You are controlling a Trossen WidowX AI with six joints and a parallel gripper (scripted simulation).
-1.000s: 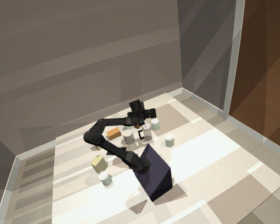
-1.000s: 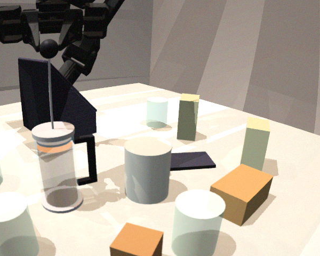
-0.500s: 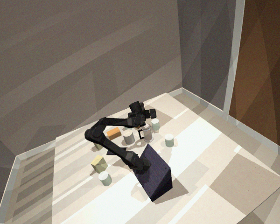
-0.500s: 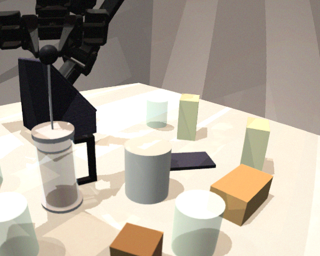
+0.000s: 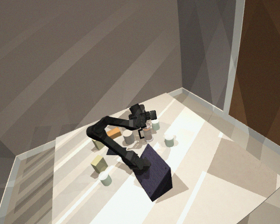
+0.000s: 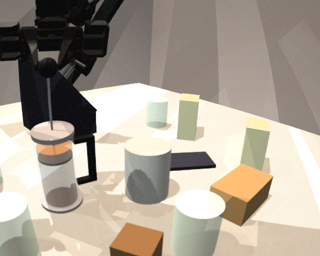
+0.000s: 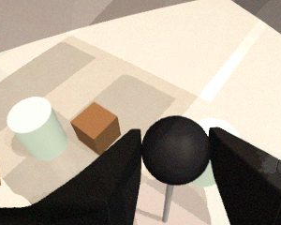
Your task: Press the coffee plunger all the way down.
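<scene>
The glass coffee press is 12 cm below my gripper tip, 2 cm to the left of it and 1 cm behind it. Also, from my gripper tip: dark flat plate (28 cm to the left, 23 cm below, 3 cm ahead).
</scene>
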